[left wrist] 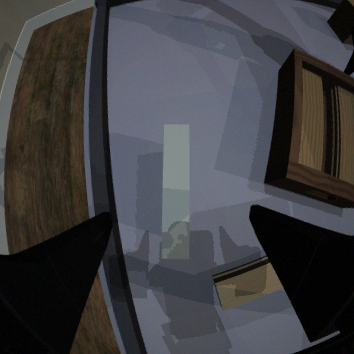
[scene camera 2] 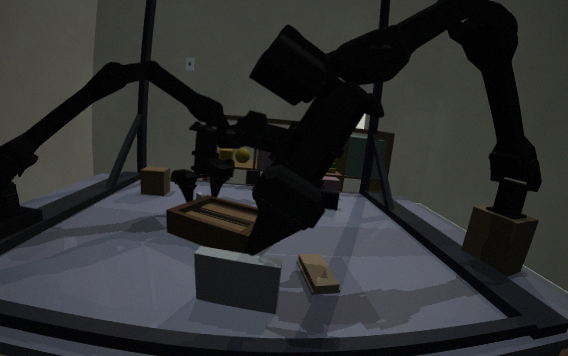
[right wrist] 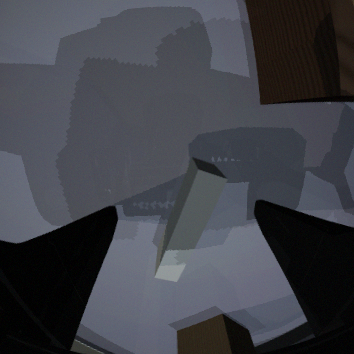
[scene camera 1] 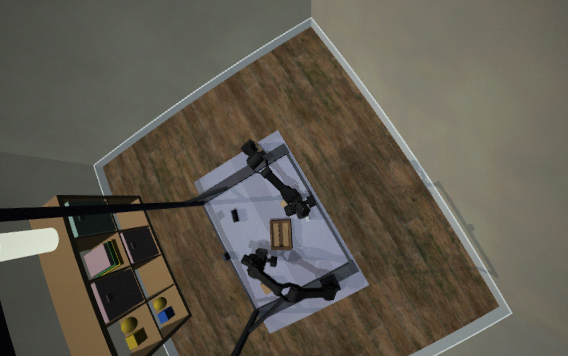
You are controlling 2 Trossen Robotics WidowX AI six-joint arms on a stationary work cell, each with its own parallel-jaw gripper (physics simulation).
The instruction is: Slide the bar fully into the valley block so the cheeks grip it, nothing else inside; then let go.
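Frame: origin at the left arm's base, x back, y right, z up, level; metres.
Seen in the pictures: left gripper, fingertip midpoint: [left wrist: 181, 215] [scene camera 2: 254, 237]; right gripper, fingertip midpoint: [right wrist: 185, 210]; left arm's base, origin of the base link: [scene camera 2: 505, 213]; right arm's base, origin of the base link: [scene camera 2: 2, 214] [scene camera 1: 330, 285].
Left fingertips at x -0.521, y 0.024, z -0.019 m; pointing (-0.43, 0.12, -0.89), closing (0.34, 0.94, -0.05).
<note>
Pixels of each thing's top centre, then the offset from my left fingertips to it.
- valley block, middle of its top: [left wrist: 338, 119] [scene camera 2: 223, 211] [scene camera 1: 280, 235] dx -0.018, dy +0.227, dz -0.053 m
- small pale bar, middle of its top: [right wrist: 185, 236] dx -0.061, dy +0.420, dz -0.079 m
- larger pale slab, middle of its top: [left wrist: 175, 188] [scene camera 2: 238, 256] dx -0.019, dy +0.003, dz -0.029 m
- flat tan wooden piece, middle of its top: [left wrist: 257, 283] [scene camera 2: 317, 268] dx +0.121, dy +0.048, dz -0.087 m
- brown cube, middle of its top: [scene camera 2: 155, 168] dx -0.210, dy +0.525, dz -0.029 m
- black object, middle of its top: [scene camera 2: 325, 191] [scene camera 1: 233, 216] dx +0.294, dy +0.391, dz -0.053 m
The valley block [scene camera 1: 271, 235] [scene camera 2: 200, 229] [left wrist: 284, 125] [right wrist: 300, 55] is a brown wooden frame with two pale wood cheeks and a dark slot between them; no pale bar shows in the slot. A small pale bar [right wrist: 201, 202] with a dark end shows between the fingers in the right wrist view, beside the block. My right gripper [scene camera 2: 201, 194] [right wrist: 185, 210] is open around it and not gripping. A larger pale slab [scene camera 2: 237, 280] [left wrist: 176, 160] stands on edge near the front. My left gripper [left wrist: 181, 215] is open above the slab. Which pale piece is the task's bar, I cannot tell.
A flat tan wooden piece [scene camera 2: 317, 272] [left wrist: 247, 290] lies beside the slab. A brown cube [scene camera 2: 155, 181] [right wrist: 202, 337] stands beyond the small bar. A black object [scene camera 1: 235, 215] [scene camera 2: 330, 200] lies farther back. A dark frame rail [left wrist: 99, 125] borders the table.
</note>
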